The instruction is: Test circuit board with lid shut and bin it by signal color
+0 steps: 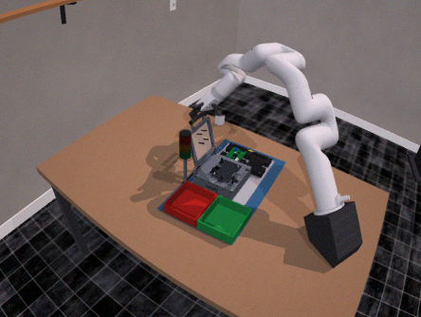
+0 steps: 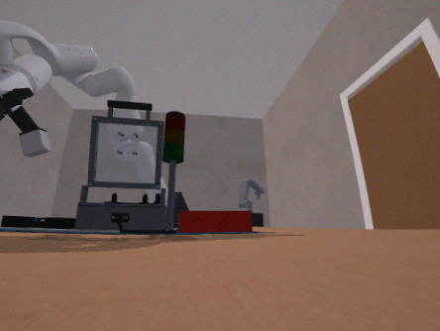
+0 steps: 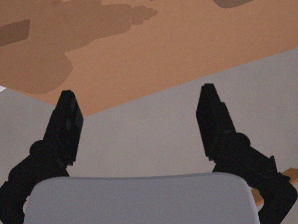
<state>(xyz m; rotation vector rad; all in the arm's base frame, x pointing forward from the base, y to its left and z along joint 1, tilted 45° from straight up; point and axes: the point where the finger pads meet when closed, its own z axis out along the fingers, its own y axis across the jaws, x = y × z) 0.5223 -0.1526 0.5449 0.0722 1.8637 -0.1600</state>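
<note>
My gripper is now 220 mm past the green circuit board, 90 mm to the right of it and 120 mm above it. Round my hand: tester lid: 100 mm behind, 230 mm to the left, 40 mm above; then black latch block: 270 mm behind, 330 mm to the left, 50 mm below; then tester plate: 210 mm behind, 260 mm to the left, 70 mm below.
</note>
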